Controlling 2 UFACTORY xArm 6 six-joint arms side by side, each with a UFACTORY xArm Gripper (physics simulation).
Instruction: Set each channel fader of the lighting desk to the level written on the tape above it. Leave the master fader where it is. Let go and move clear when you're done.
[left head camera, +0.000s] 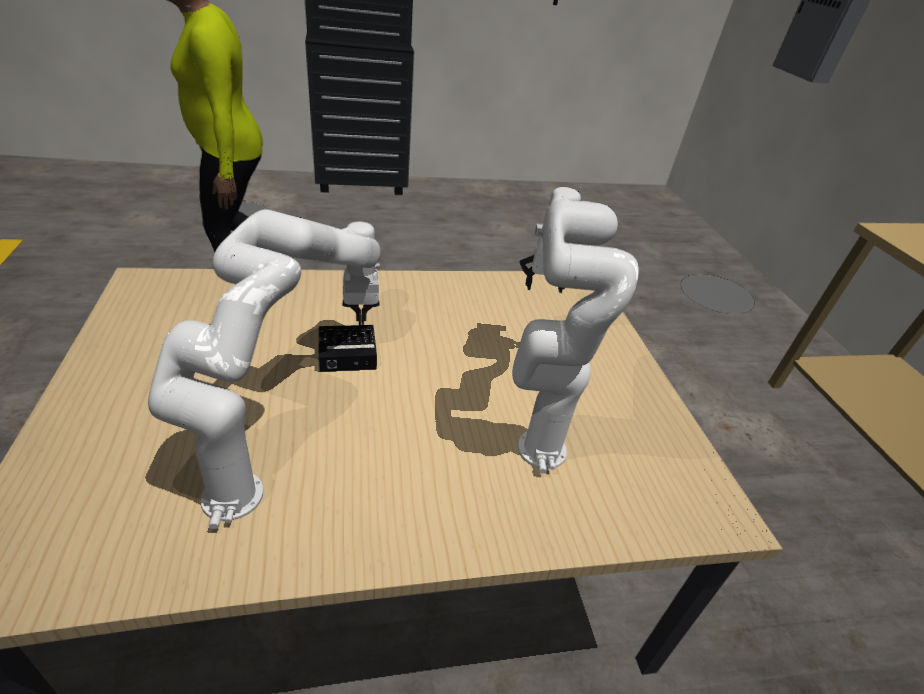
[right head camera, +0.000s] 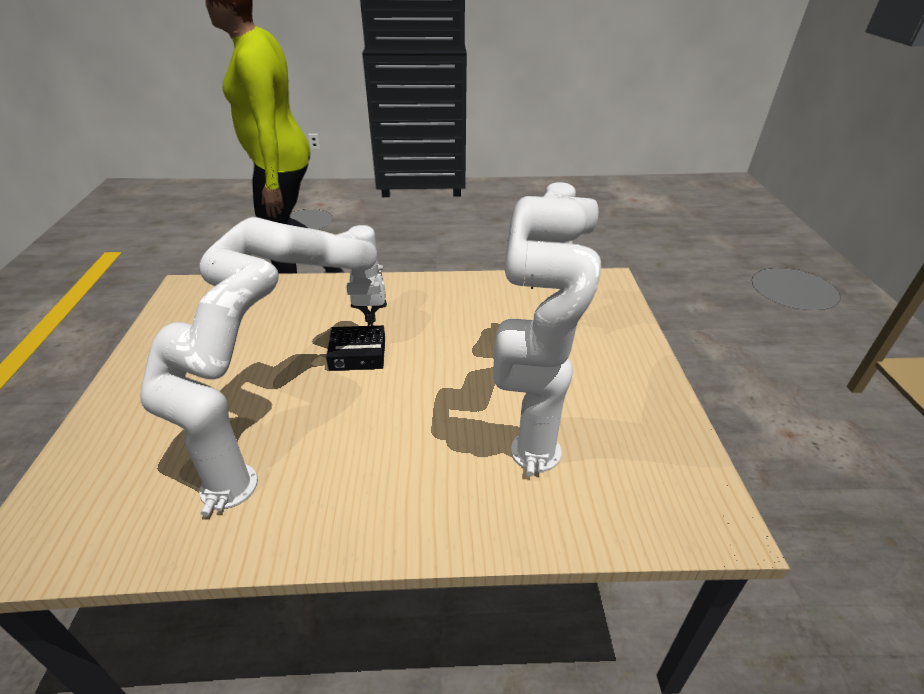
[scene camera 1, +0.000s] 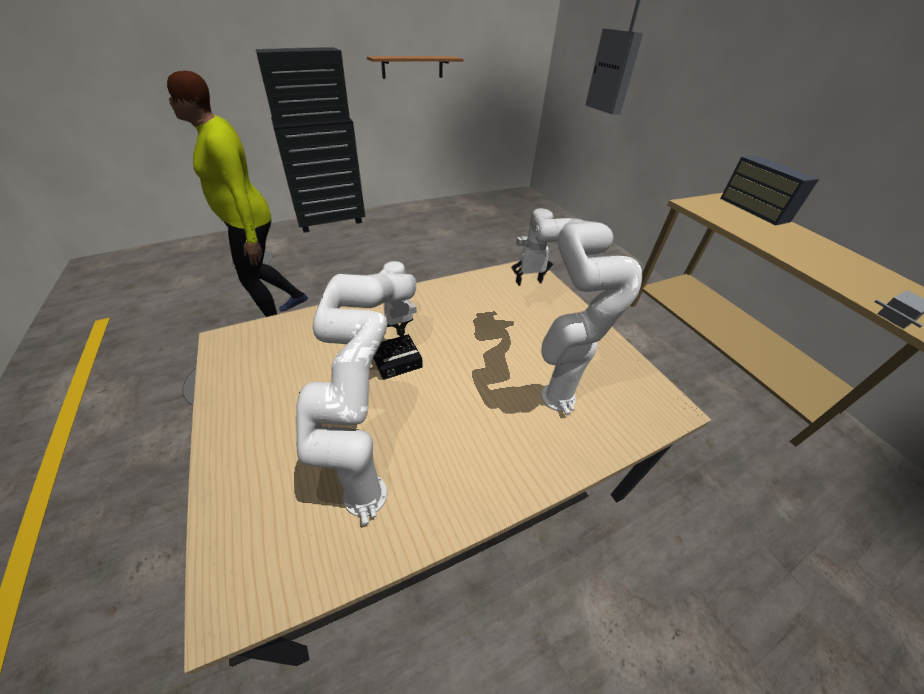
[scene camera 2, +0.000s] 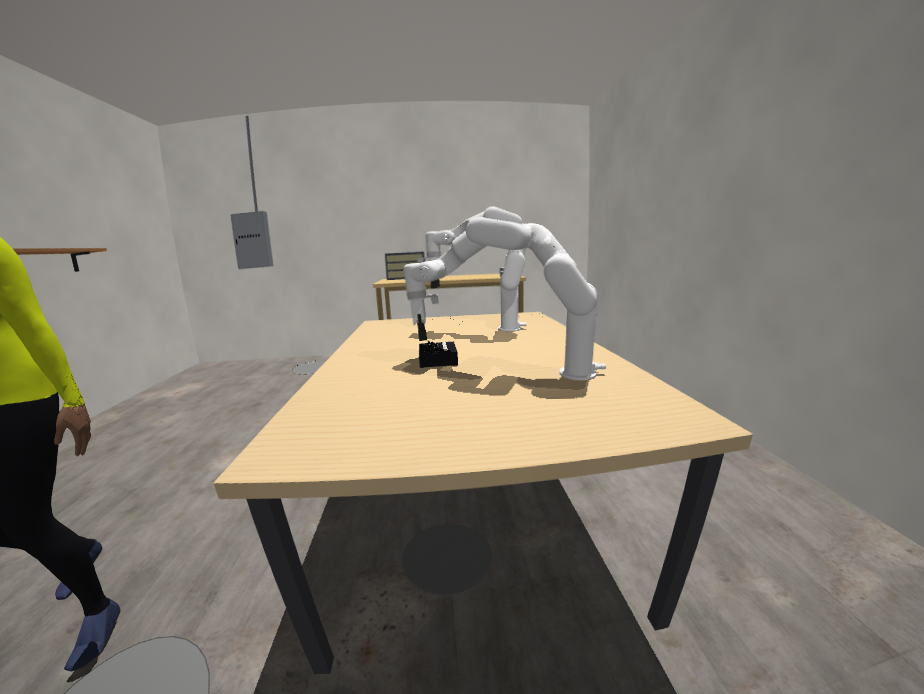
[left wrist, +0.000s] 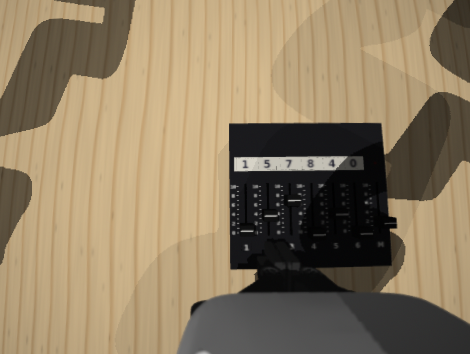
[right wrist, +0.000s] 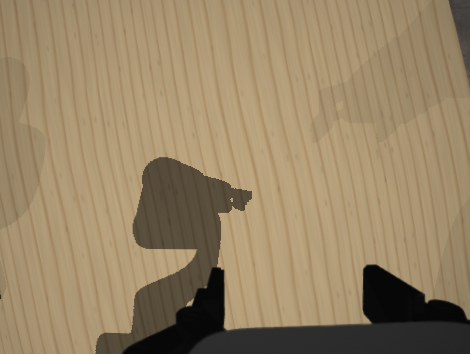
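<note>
The black lighting desk stands on the table. In the left wrist view its tape reads 1, 5, 7, 8, 4, 0. Fader 1 sits just above 0, fader 2 near 4, fader 3 near 7, fader 4 at about 0, fader 5 near 4, fader 6 near 0. Master fader is low. My left gripper is shut and empty, over the desk's label edge, hiding label 2. My right gripper is open and empty, high above the table.
The wooden table carries both arms. A person in a yellow top stands beyond its far side. A dark drawer cabinet stands at the wall, and a side bench at the right.
</note>
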